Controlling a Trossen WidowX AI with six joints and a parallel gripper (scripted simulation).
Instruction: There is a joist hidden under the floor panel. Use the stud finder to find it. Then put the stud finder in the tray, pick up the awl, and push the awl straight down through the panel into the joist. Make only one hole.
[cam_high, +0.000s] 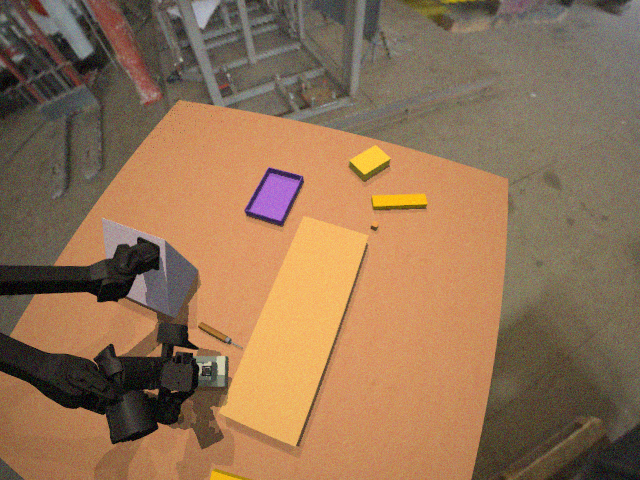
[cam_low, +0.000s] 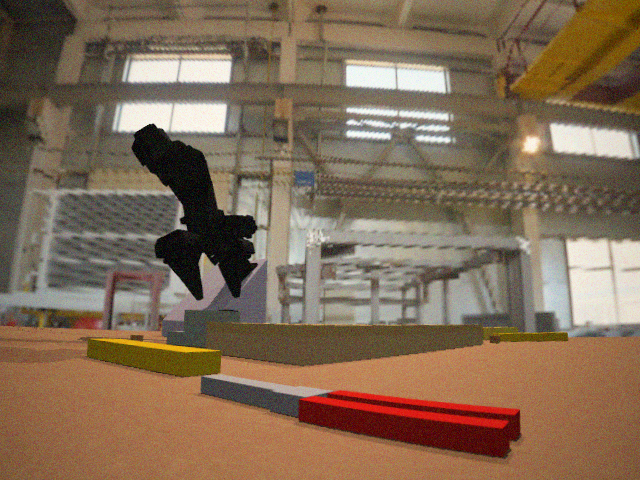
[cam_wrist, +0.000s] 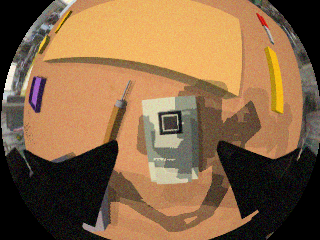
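The stud finder lies 30 mm below my gripper tip. From my gripper tip the other things lie so: yellow block: 720 mm to the left, 180 mm ahead, 60 mm below; then awl: 90 mm to the left, 70 mm below; then purple tray: 510 mm to the left, 60 mm below, 50 mm behind.
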